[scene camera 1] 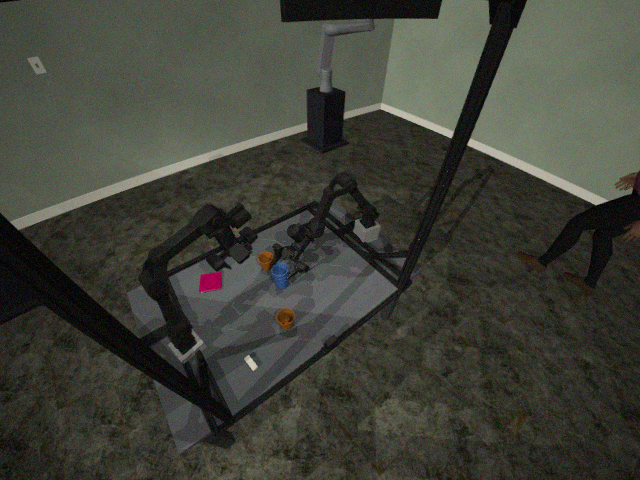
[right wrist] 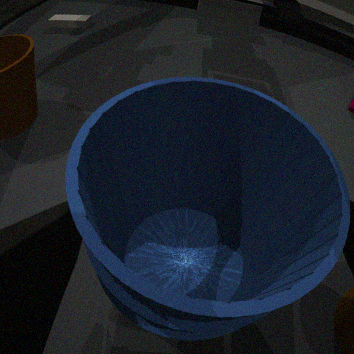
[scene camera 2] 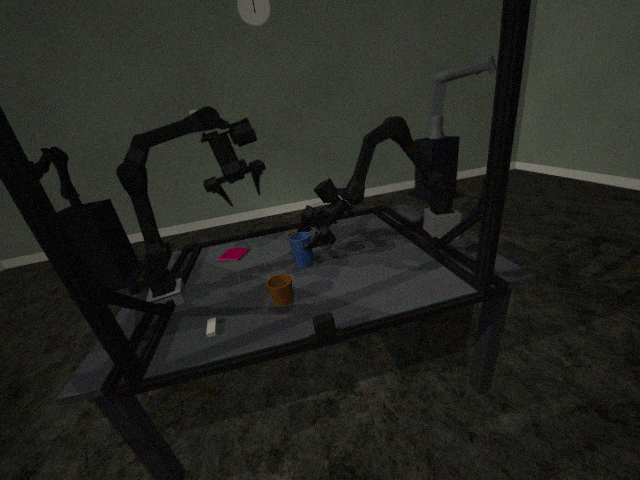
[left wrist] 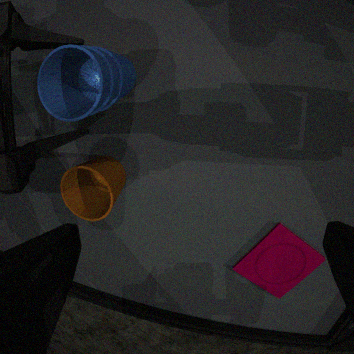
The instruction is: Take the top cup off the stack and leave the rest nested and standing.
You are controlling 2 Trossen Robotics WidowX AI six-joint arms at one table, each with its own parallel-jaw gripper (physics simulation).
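Frame: origin at the left arm's base, x right, y ahead, z up, level; metres.
Seen in the pictures: left gripper, between the fingertips: (scene camera 2: 246,200) (left wrist: 205,237); right gripper, between the fingertips: (scene camera 1: 279,273) (right wrist: 215,214) (scene camera 2: 299,243) (left wrist: 85,85); left arm's base, origin of its link: (scene camera 1: 185,343) (scene camera 2: 164,289); right arm's base, origin of its link: (scene camera 1: 367,223) (scene camera 2: 441,211).
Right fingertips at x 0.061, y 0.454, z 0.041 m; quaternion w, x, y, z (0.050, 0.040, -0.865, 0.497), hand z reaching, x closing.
Offsets run from my right fingertips to a thing's top centre. "pt": to the spot under its first point. Level surfaces: height alone.
A stack of nested blue cups {dx +0.009, dy +0.005, dz +0.029 m} (scene camera 1: 280,275) (scene camera 2: 302,249) (left wrist: 82,82) (right wrist: 207,211) stands upright near the middle of the table {dz -0.084 m} (scene camera 1: 351,286) (scene camera 2: 394,271). My right gripper (scene camera 1: 290,265) (scene camera 2: 314,236) is open, low at the stack, with one finger on each side of the top rim; the fingers do not press on it. In the right wrist view I look down into the top cup. My left gripper (scene camera 1: 230,258) (scene camera 2: 244,195) is open and empty, high above the table's back left, over the pink square.
One orange cup {dx -0.123, dy +0.032, dz -0.017 m} (scene camera 1: 266,260) (left wrist: 92,187) stands close behind the stack, another orange cup {dx +0.165, dy -0.127, dz -0.017 m} (scene camera 1: 286,318) (scene camera 2: 280,289) (right wrist: 15,84) in front. A pink square {pt dx -0.259, dy -0.211, dz -0.076 m} (scene camera 1: 210,281) (scene camera 2: 233,253) (left wrist: 279,260) lies at the left, a white block {dx +0.171, dy -0.332, dz -0.072 m} (scene camera 1: 250,363) (scene camera 2: 210,327) near the front edge. A black frame post (scene camera 1: 461,138) (scene camera 2: 504,167) stands at the right.
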